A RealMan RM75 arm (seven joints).
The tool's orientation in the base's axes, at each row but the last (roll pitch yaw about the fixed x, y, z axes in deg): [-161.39, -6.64, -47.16]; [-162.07, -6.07, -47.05]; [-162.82, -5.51, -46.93]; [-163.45, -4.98, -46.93]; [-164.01, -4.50, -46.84]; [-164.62, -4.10, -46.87]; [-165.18, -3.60, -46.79]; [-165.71, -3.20, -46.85]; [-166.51, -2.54, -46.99]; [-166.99, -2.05, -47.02]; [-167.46, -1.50, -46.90]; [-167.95, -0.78, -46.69]
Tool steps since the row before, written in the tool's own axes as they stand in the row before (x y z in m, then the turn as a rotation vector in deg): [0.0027, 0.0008, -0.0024, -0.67, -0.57, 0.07]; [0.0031, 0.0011, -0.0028, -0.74, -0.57, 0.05]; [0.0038, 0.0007, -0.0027, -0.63, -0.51, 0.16]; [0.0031, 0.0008, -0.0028, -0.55, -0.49, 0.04]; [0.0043, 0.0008, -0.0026, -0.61, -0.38, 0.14]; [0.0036, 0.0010, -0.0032, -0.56, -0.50, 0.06]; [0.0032, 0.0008, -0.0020, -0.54, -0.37, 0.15]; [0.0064, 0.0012, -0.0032, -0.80, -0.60, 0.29]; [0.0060, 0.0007, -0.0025, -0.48, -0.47, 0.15]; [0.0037, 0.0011, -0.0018, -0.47, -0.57, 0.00]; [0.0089, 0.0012, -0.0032, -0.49, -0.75, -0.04]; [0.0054, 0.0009, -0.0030, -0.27, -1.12, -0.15]
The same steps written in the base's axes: [0.0005, -0.0028, 0.0023, -0.05, 0.88, 0.04]; [0.0005, -0.0034, 0.0026, -0.10, 0.93, 0.05]; [0.0014, -0.0036, 0.0027, -0.04, 0.82, -0.06]; [0.0008, -0.0032, 0.0027, -0.03, 0.74, 0.05]; [0.0017, -0.0040, 0.0026, -0.12, 0.72, -0.08]; [0.0010, -0.0037, 0.0031, -0.02, 0.75, 0.03]; [0.0012, -0.0031, 0.0019, -0.08, 0.66, -0.08]; [0.0028, -0.0059, 0.0032, -0.06, 1.02, -0.18]; [0.0031, -0.0052, 0.0025, 0.03, 0.69, -0.06]; [0.0014, -0.0037, 0.0016, 0.08, 0.73, 0.11]; [0.0047, -0.0077, 0.0031, 0.19, 0.86, 0.19]; [0.0026, -0.0049, 0.0028, 0.59, 0.93, 0.38]
